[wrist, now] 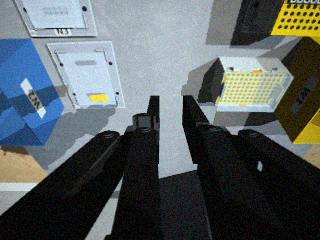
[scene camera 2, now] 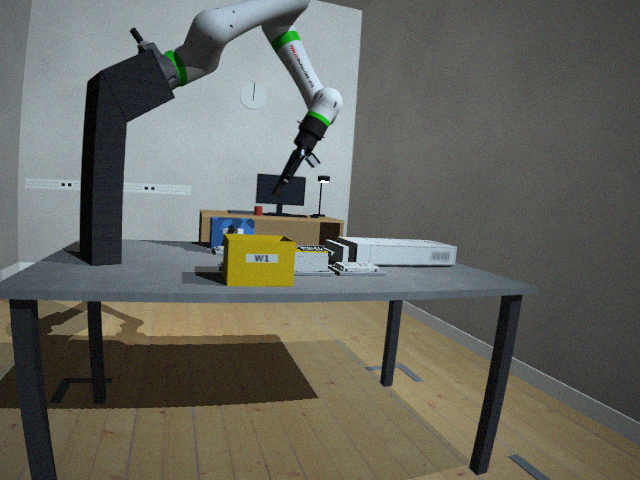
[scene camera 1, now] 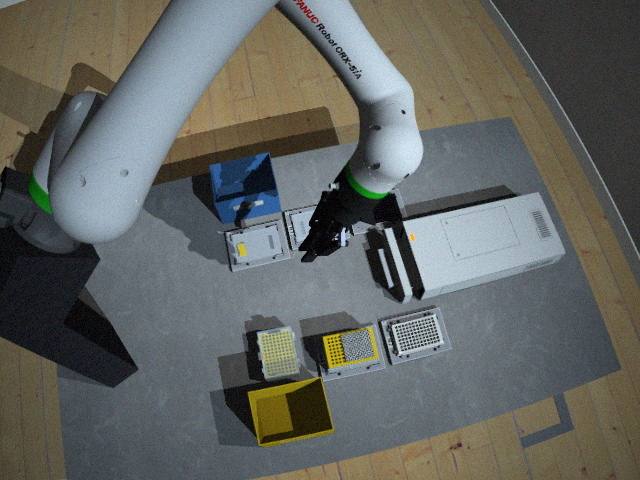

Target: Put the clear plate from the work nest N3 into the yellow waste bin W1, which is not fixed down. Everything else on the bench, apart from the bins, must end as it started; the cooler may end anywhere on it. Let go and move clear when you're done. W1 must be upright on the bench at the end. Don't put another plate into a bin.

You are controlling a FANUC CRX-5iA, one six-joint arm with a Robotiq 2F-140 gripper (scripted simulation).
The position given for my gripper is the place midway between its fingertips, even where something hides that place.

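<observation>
My gripper: [scene camera 1: 305,255], [scene camera 2: 276,195], [wrist: 171,110]. Long white instrument: [scene camera 1: 456,250], [scene camera 2: 378,251]; out of frame in the wrist view. White well plate: [scene camera 1: 425,335]; out of frame in the wrist view.
</observation>
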